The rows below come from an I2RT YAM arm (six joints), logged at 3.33 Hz.
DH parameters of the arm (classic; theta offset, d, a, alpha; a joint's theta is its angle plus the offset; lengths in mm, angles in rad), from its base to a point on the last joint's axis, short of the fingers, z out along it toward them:
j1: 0 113.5 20 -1.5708
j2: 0 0 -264 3.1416
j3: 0.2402 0 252.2 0
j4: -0.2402 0 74 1.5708
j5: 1.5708 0 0 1.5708
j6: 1.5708 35.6 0 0
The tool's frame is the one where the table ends.
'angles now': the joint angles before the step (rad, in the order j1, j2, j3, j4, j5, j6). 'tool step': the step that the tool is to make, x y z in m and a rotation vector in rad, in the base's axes. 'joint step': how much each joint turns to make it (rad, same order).
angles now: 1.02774 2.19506 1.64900 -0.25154 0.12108 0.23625
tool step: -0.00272 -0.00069 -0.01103 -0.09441 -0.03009 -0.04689
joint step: 0.01075 0.02157 0.00774 -0.05061 0.09363 -0.00767
